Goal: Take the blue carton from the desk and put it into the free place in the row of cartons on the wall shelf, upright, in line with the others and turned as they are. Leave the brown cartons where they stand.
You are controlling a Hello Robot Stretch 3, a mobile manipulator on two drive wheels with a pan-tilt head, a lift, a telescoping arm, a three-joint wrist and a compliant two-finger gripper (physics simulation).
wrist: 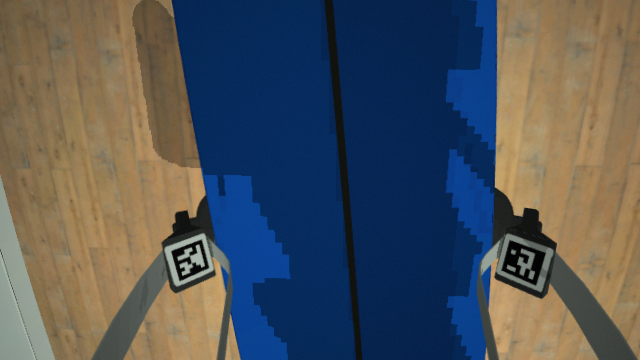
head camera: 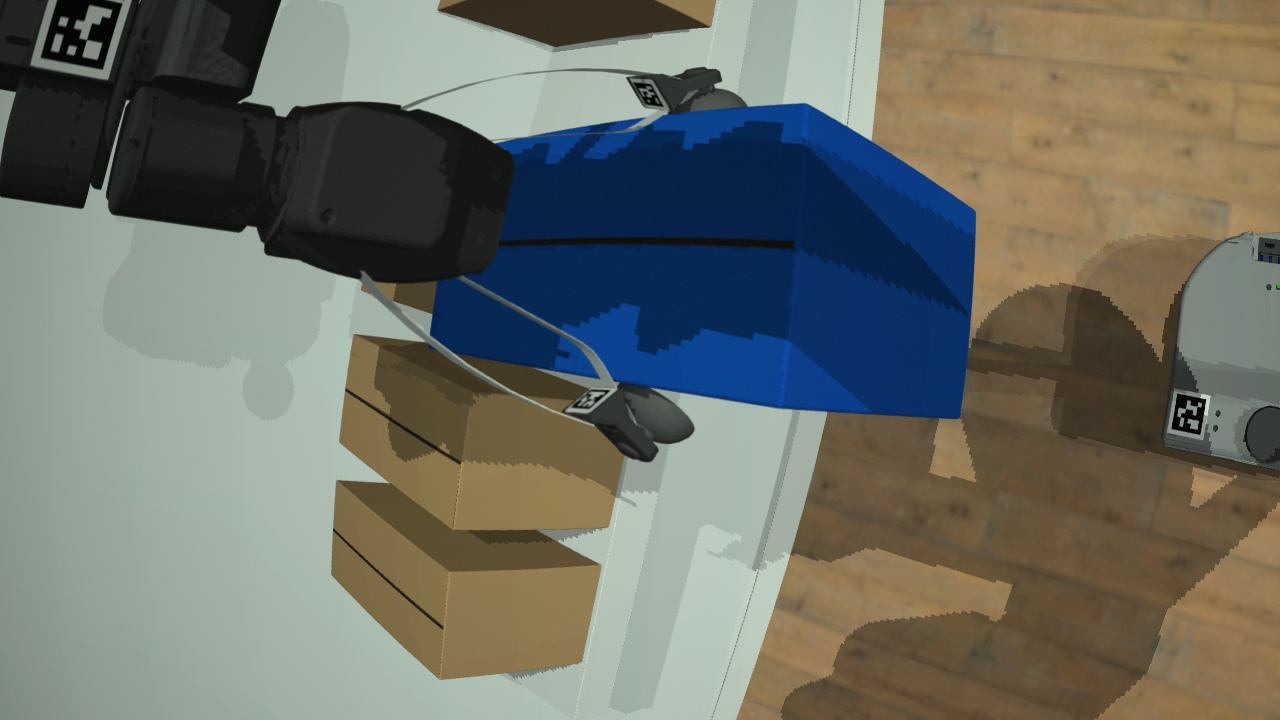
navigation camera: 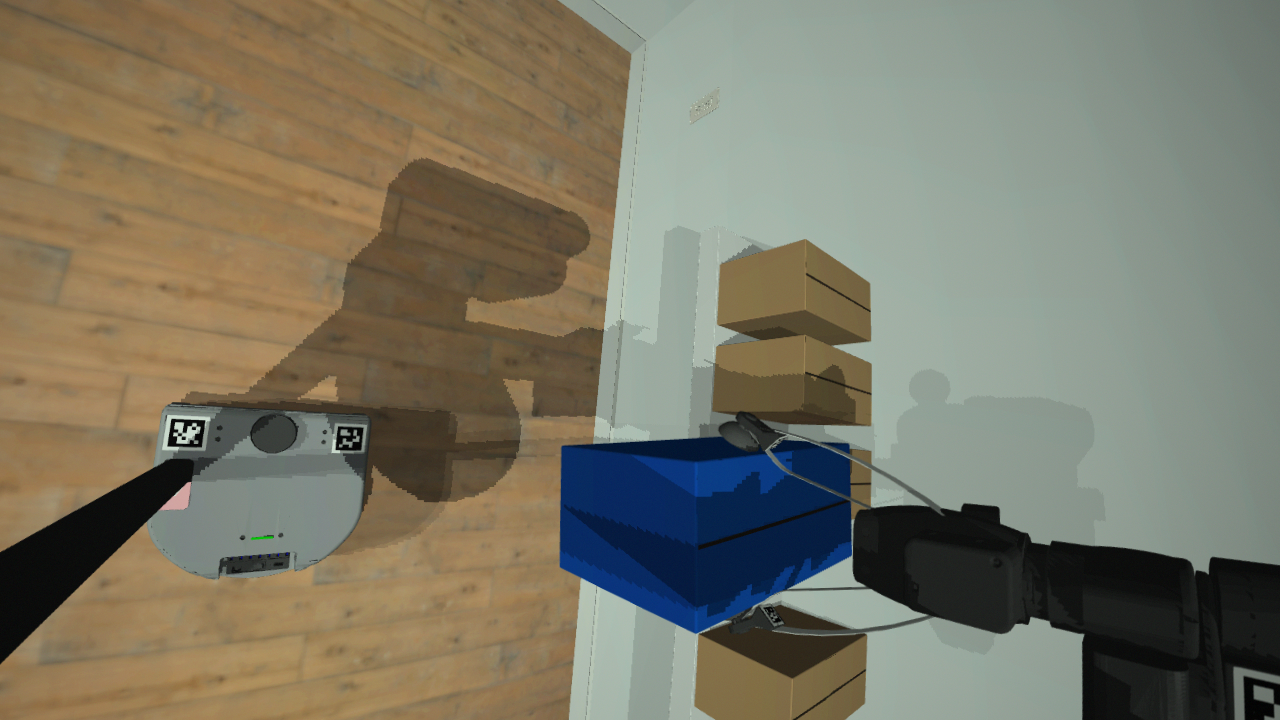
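Pixels of known places: robot's base, origin of its link: (head camera: 1266,432) (navigation camera: 273,431).
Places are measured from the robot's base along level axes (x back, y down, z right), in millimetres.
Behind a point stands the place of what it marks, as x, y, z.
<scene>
The blue carton (head camera: 644,295) {-1, -1019, 308} (navigation camera: 760,501) {1, -1019, 309} (wrist: 270,150) is between the two fingers of my gripper (head camera: 689,257) {22, -969, 321} (navigation camera: 746,528) {22, -969, 321} (wrist: 349,213) {22, -969, 321}, which is shut on it with a pad at each side. The carton is nearer the cameras than the row, and its far end overlaps the floor in the head and navigation views. A black stripe runs along the face towards the cameras. The wall shelf (head camera: 604,662) {-367, -677, 621} (navigation camera: 708,268) {-361, -681, 621} shows partly. The carton and gripper hide much of the free place. I cannot tell the carton's exact distance from the shelf.
Brown cartons (head camera: 537,483) {-162, -800, 618} (navigation camera: 760,385) {-130, -805, 616} stand on the shelf on both sides of the held carton in view. One brown carton (head camera: 411,293) {-21, -884, 742} (navigation camera: 861,474) {14, -884, 815} is mostly hidden behind it. My base (head camera: 1226,340) {107, -160, 87} (navigation camera: 268,492) {107, -159, 2} is on the wooden floor. The wall (head camera: 179,537) {-315, -1090, 879} (navigation camera: 1029,223) {-404, -1146, 883} rises behind the row.
</scene>
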